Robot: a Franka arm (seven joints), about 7 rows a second.
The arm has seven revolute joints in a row. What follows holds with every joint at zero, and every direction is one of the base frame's.
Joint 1 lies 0.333 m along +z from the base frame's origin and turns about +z.
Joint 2 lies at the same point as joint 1 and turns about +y.
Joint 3 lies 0.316 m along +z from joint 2 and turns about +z.
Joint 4 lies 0.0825 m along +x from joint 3 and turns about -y.
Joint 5 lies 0.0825 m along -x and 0.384 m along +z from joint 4 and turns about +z.
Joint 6 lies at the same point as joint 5 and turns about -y.
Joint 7 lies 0.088 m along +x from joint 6 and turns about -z.
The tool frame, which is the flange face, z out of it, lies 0.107 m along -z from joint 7; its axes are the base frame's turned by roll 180, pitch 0 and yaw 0 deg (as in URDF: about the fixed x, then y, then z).
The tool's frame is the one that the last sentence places.
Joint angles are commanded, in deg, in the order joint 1, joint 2, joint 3, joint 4, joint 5, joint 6, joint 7. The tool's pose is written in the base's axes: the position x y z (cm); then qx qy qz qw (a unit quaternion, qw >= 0). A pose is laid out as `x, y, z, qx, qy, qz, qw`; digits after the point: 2 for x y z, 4 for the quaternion.
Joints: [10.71, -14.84, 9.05, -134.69, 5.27, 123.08, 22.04]
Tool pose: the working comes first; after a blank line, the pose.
Where each joint sits with the arm in this pose, in the base's axes (m; each line is computed from the numbers above, not from the rounded line before):
joint 1: 0.0000 0.0000 0.3330
joint 2: 0.0000 0.0000 0.3330
joint 3: -0.0795 -0.0150 0.6385
joint 4: -0.0046 0.0123 0.6593
joint 5: 0.3495 0.1323 0.5387
joint 6: 0.3495 0.1323 0.5387
joint 7: 0.4336 0.1576 0.5434
the tool: 0.4379 0.1632 0.4366

43.79, 16.32, 43.66, -0.9984, 0.0460, -0.0186, 0.0274
